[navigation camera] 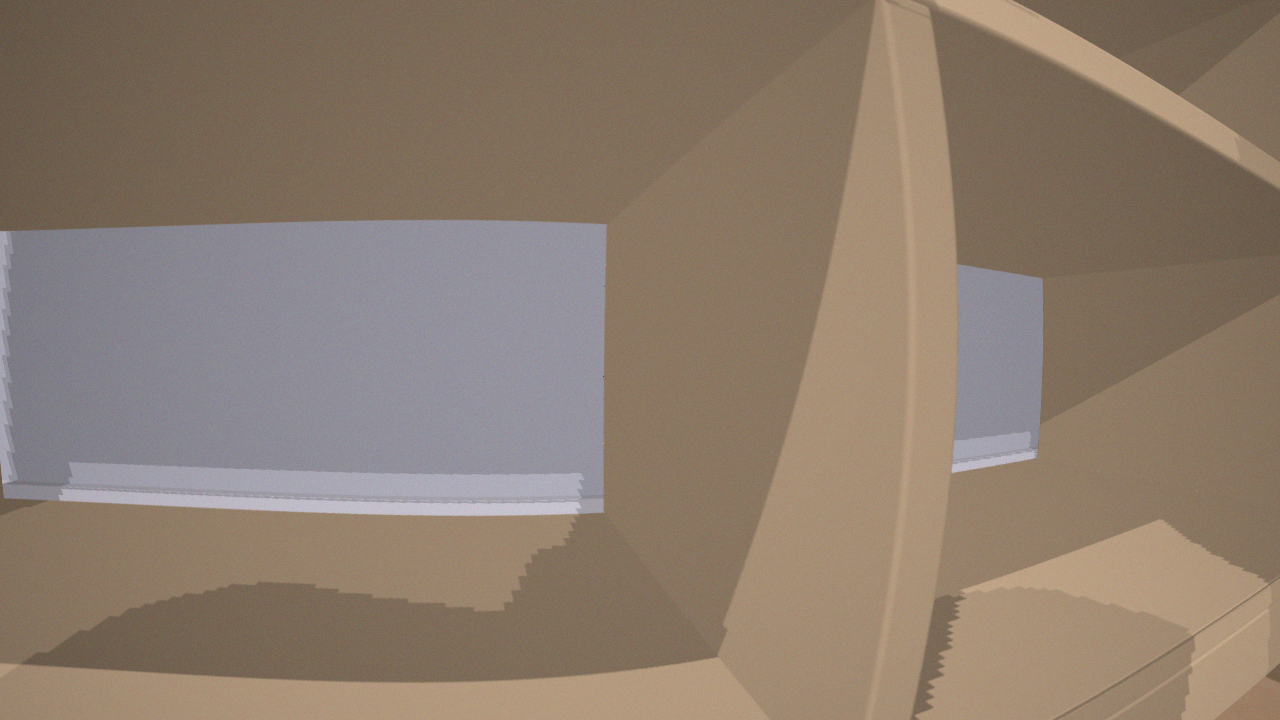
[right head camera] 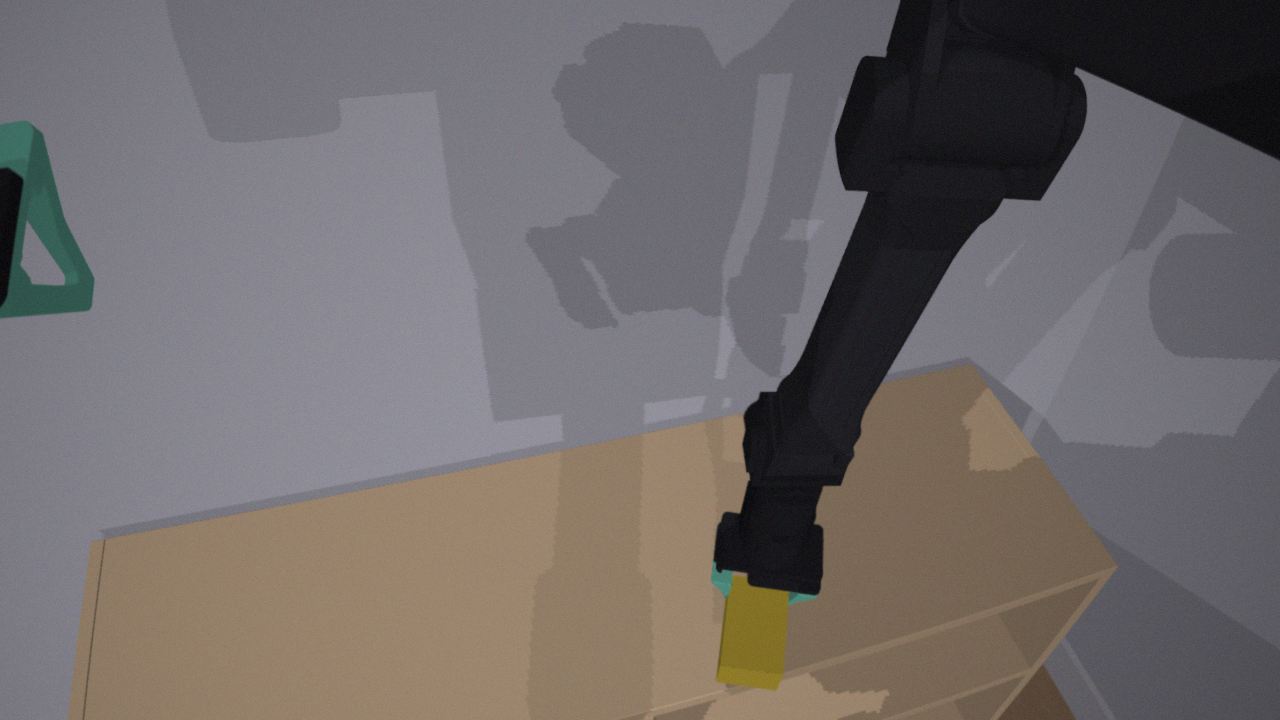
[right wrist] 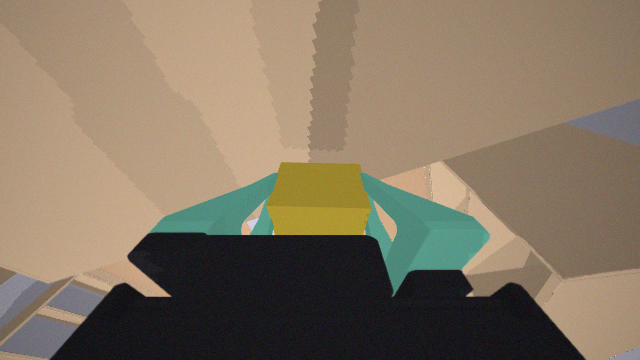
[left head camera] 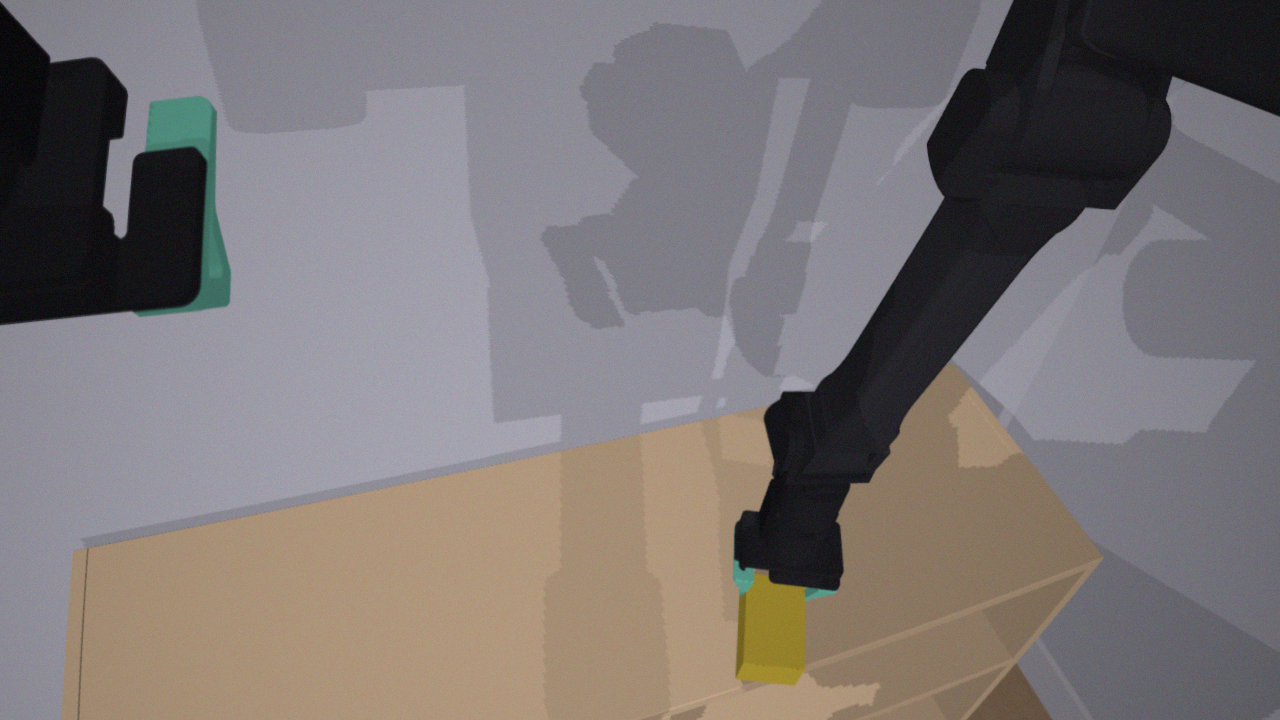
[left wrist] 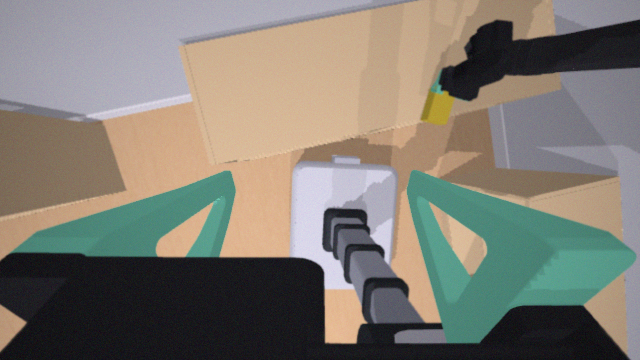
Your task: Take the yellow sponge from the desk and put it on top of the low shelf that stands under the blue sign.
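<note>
The yellow sponge is held between the green fingers of my right gripper, which is shut on it. In the head views the sponge is over the front edge of the low wooden shelf, near its right part. The height of the sponge above the shelf top is hard to tell. My left gripper is open and empty; parts of it show at the left edge of the head views. The blue sign does not show.
A grey wall stands behind the shelf. In the left wrist view, the robot's white base stands in front of the shelf. Another wooden piece is at the left, and one at the right.
</note>
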